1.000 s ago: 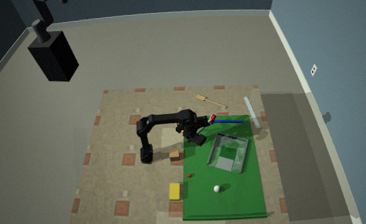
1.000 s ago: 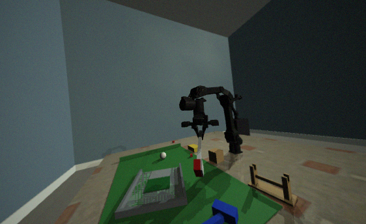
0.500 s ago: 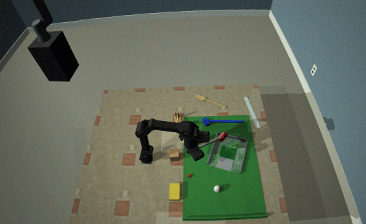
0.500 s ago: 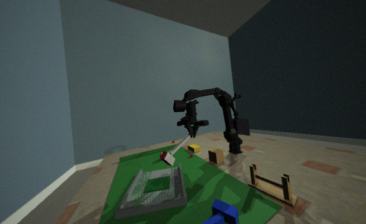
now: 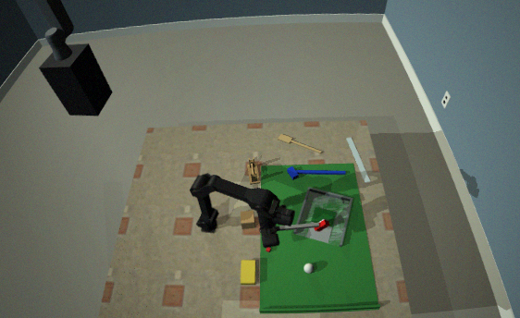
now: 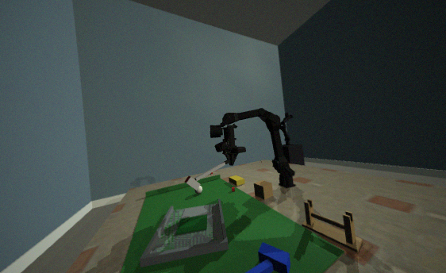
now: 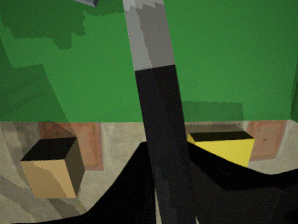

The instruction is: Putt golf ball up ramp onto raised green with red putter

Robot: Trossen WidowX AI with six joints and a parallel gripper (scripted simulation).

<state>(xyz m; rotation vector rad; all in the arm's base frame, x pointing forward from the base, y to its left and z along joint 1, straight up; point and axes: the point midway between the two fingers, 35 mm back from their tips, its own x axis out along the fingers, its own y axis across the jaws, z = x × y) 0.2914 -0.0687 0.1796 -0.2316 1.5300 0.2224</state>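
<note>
My gripper tip is now 8 cm past the yellow block, 13 cm to the left of it and 13 cm above it. The rest, counted from my gripper tip: wooden block 11 cm behind, 11 cm to the left, 12 cm below; red putter 11 cm ahead, 4 cm to the left; white golf ball 18 cm ahead, 9 cm to the right, 12 cm below.
</note>
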